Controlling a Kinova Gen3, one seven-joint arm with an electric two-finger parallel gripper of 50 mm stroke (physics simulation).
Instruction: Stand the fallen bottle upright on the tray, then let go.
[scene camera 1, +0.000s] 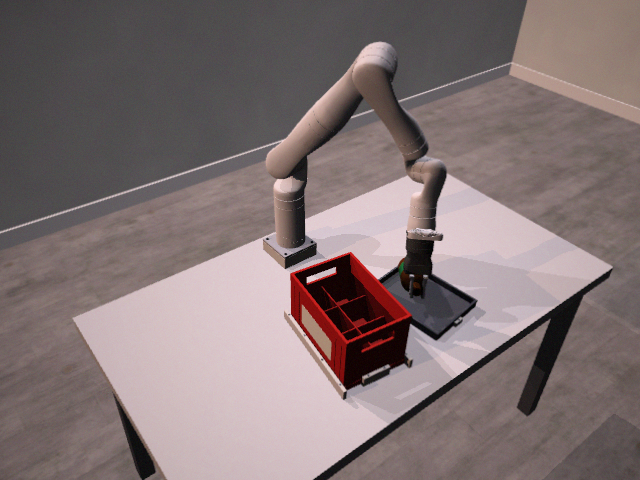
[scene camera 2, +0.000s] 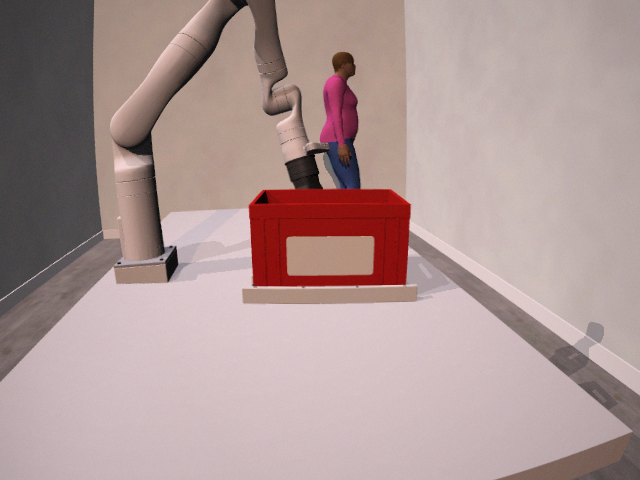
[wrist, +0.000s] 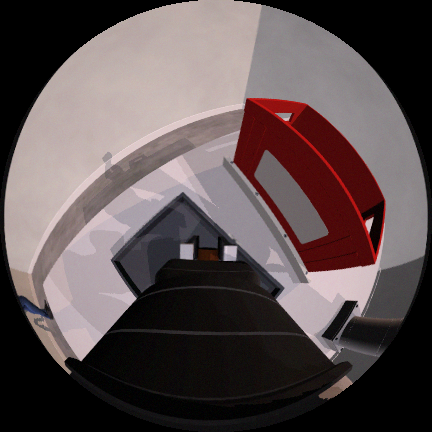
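Pixels of known places: gripper, fingertip midpoint: (scene camera 1: 416, 297) (wrist: 207, 243); arm's base at its link origin: (scene camera 1: 290, 239) (scene camera 2: 145, 254) (wrist: 348, 330).
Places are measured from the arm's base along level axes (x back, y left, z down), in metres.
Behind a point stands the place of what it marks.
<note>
The bottle (scene camera 1: 405, 283) {x -0.358, y 0.179, z -0.025 m} (wrist: 208, 254) {x -0.401, y 0.183, z -0.044 m}, brown with a green patch, is at the tray's back left part in scene camera 1. It looks tilted there, but its exact angle and whether its base touches the tray are hard to tell. My gripper (scene camera 1: 418, 290) {x -0.415, y 0.175, z -0.022 m} (wrist: 207, 243) {x -0.415, y 0.175, z -0.022 m} is shut on the bottle, with brown showing between the fingers in the wrist view. The gripper body hides part of the bottle. The dark tray (scene camera 1: 447, 310) {x -0.453, y 0.265, z 0.039 m} (wrist: 160, 245) {x -0.460, y 0.247, z 0.039 m} lies flat under them. In scene camera 2 the crate hides the bottle, the tray and my fingertips.
A red crate (scene camera 1: 374, 356) {x -0.545, y -0.056, z -0.039 m} (scene camera 2: 330, 210) {x -0.409, y -0.143, z -0.120 m} (wrist: 327, 200) {x -0.373, y 0.042, z -0.101 m} with inner dividers stands close beside the tray. A pale rail (scene camera 1: 314, 353) {x -0.424, y -0.154, z 0.019 m} (scene camera 2: 329, 295) {x -0.407, y -0.154, z 0.028 m} lies along its outer side, and another rail (wrist: 270, 215) {x -0.406, y 0.052, z 0.014 m} runs on the tray side. A person (scene camera 2: 338, 113) stands beyond the table.
</note>
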